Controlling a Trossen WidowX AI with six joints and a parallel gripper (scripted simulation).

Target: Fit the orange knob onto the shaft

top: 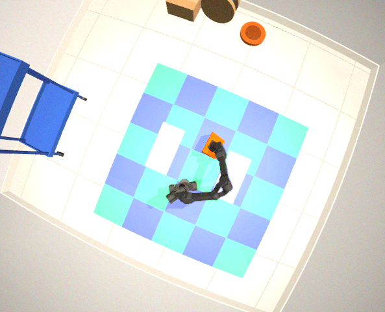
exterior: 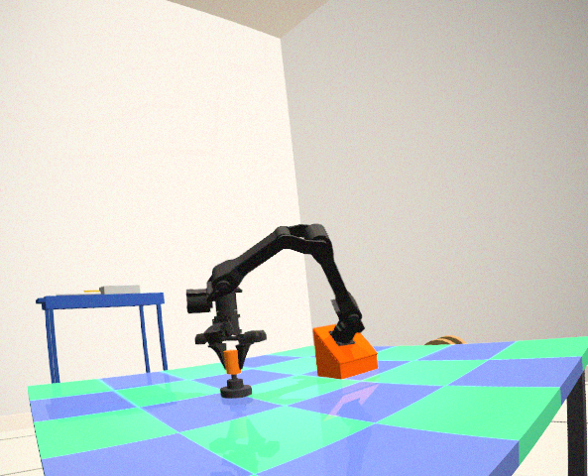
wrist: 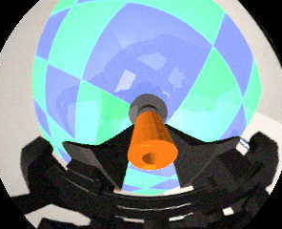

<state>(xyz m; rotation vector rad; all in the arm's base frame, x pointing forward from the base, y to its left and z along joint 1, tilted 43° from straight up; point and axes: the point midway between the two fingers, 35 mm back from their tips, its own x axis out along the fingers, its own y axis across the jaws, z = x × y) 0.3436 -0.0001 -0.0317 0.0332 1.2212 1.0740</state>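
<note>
The orange knob lies 20 mm above my gripper tip. Also, from my gripper tip: dark round pedestal 40 mm below.
</note>
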